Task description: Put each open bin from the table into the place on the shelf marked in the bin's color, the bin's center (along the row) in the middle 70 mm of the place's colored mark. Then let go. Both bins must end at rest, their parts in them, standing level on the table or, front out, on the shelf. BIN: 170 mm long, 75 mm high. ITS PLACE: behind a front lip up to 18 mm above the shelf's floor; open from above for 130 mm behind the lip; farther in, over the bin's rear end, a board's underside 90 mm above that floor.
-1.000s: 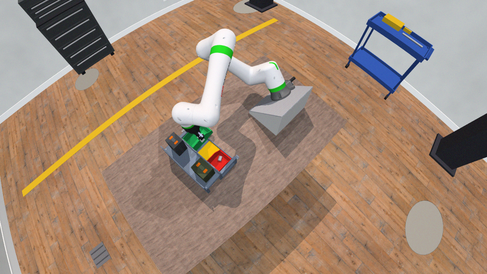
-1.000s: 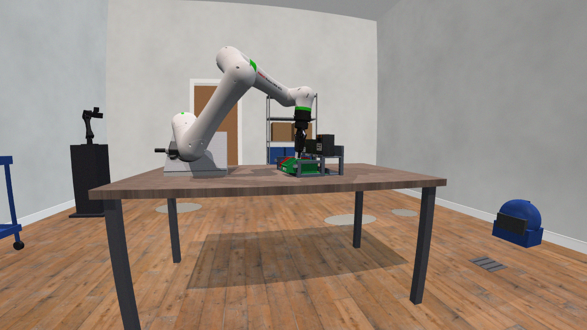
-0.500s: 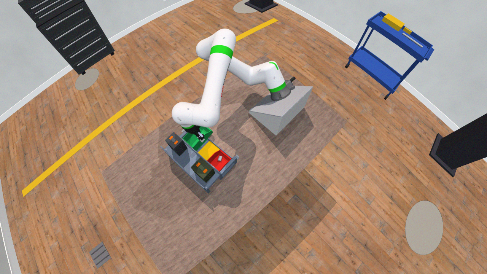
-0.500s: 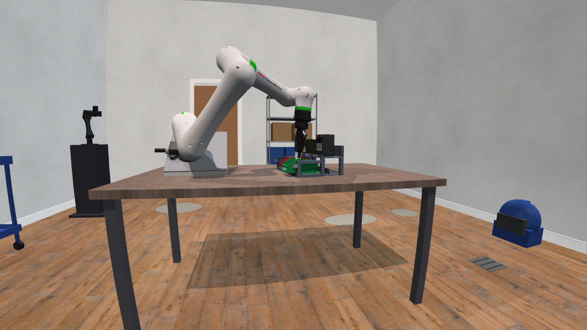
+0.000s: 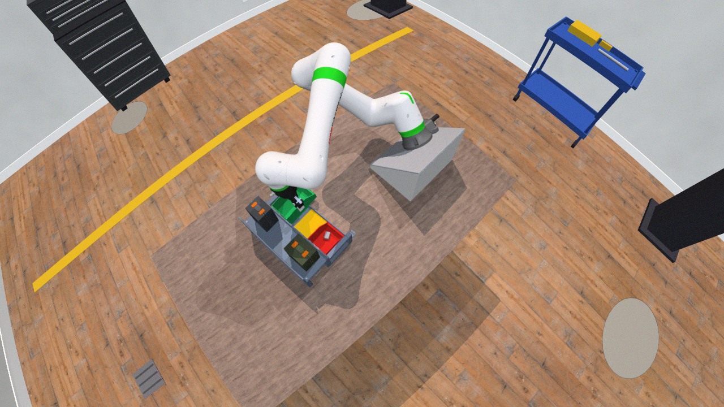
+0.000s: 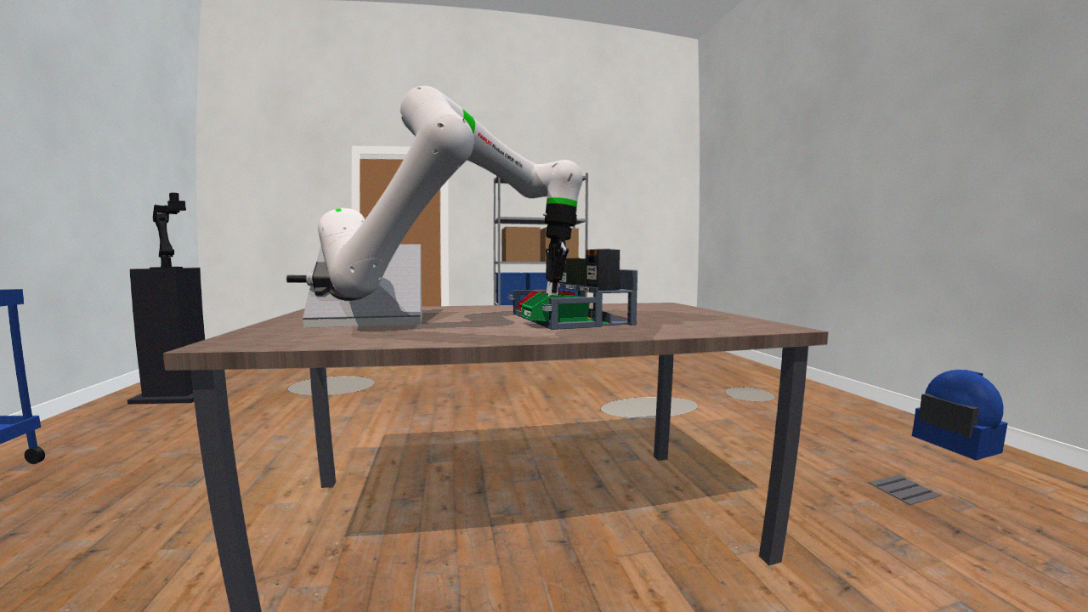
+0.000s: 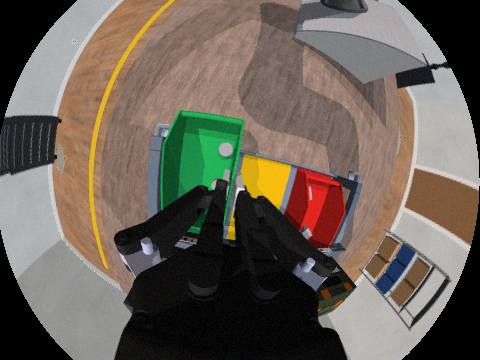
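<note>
Now: the green bin 5 cm to the right of my hand and 4 cm below it. Round my hand: red bin (3 cm ahead, 18 cm to the left, 5 cm below).
</note>
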